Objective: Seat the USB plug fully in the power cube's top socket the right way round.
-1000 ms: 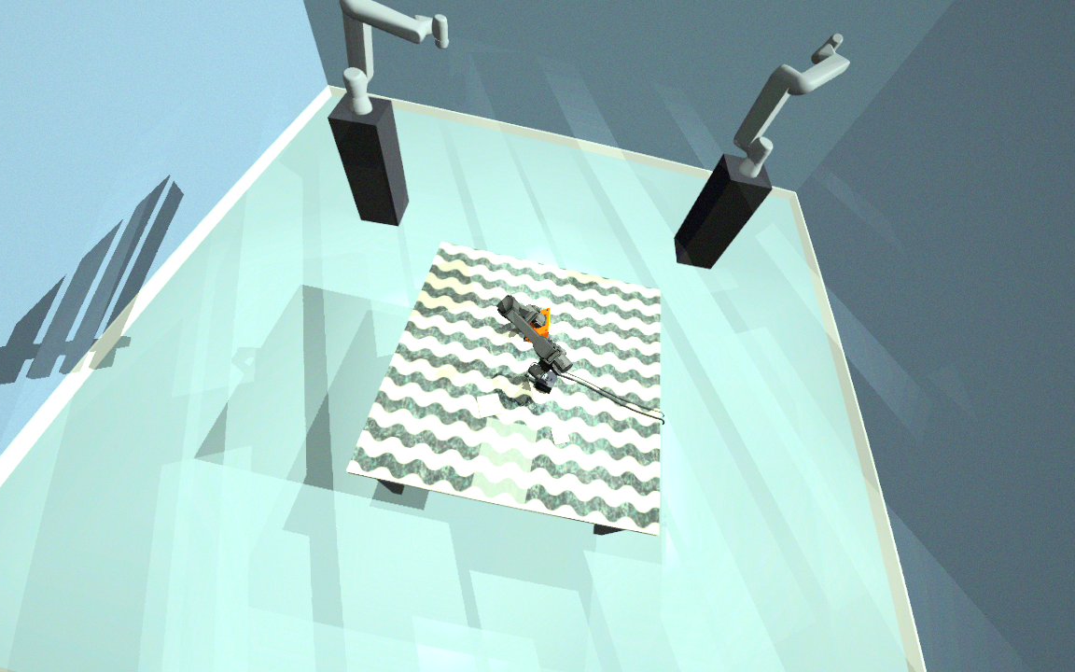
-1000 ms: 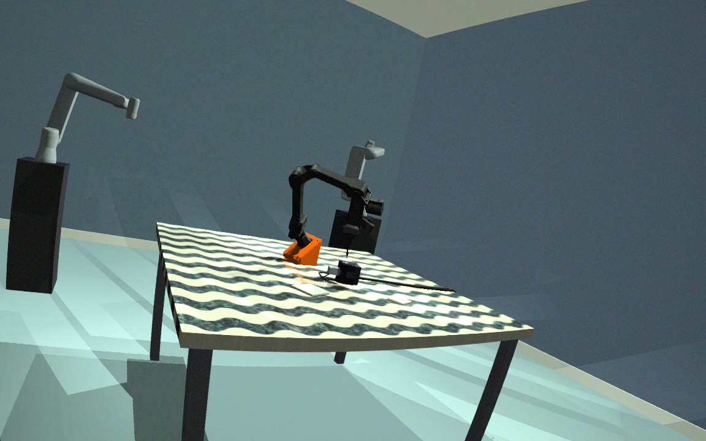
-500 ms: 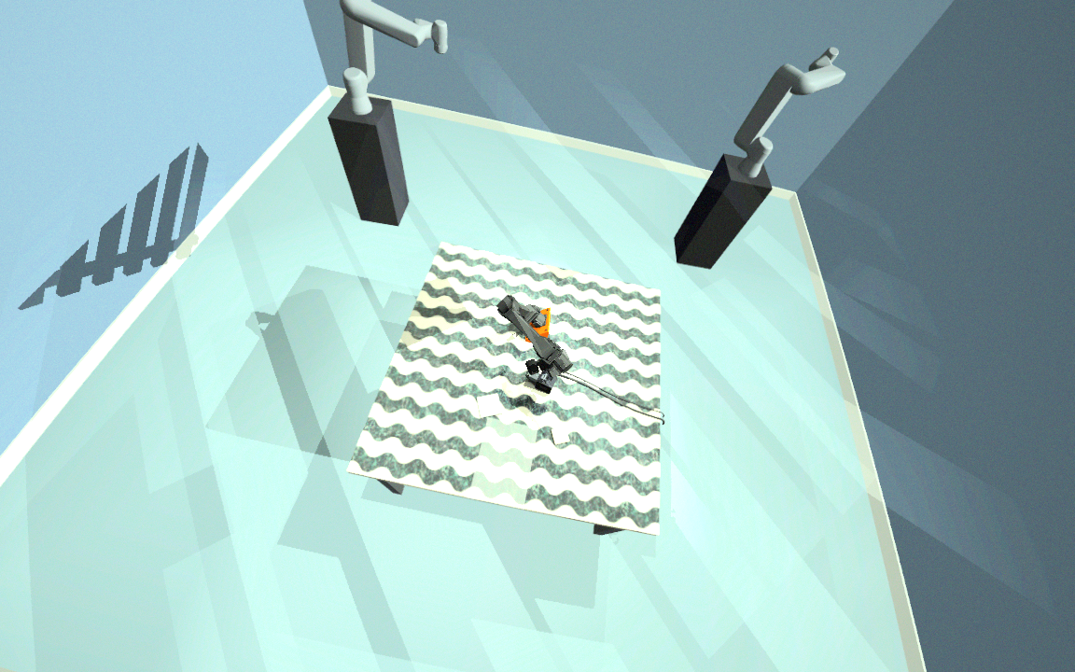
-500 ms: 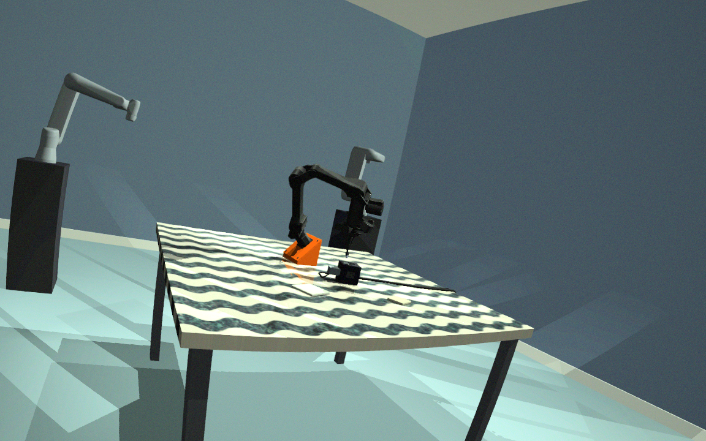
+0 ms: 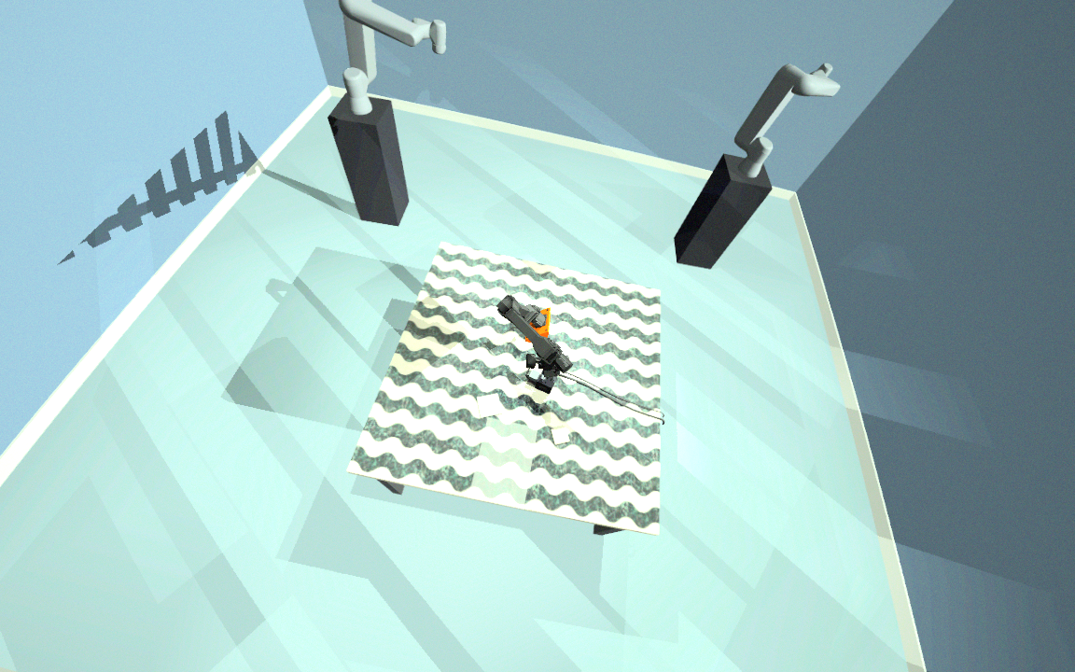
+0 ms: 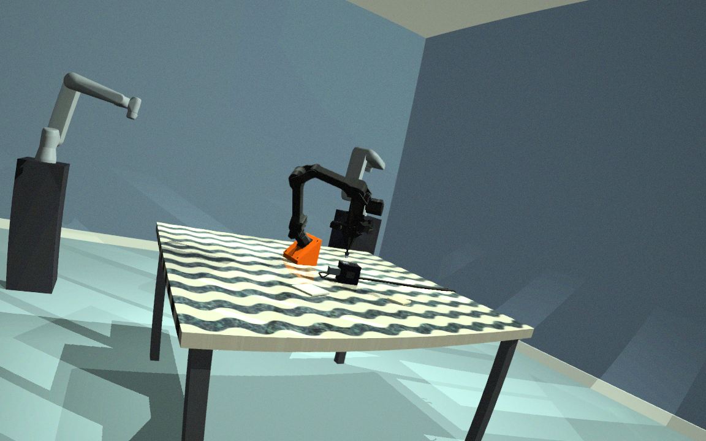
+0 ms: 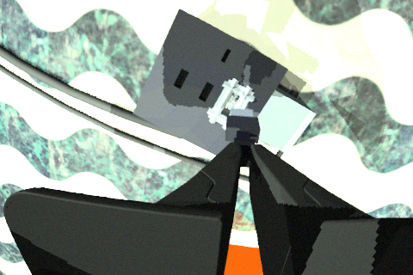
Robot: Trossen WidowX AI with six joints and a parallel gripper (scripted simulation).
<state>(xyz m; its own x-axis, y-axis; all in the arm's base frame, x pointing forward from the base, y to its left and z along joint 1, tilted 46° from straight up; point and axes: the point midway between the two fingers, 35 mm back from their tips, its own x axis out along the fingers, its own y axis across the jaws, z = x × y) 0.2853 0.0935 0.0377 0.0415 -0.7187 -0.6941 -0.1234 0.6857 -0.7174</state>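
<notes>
The dark USB plug lies 20 mm below my gripper tip.
</notes>
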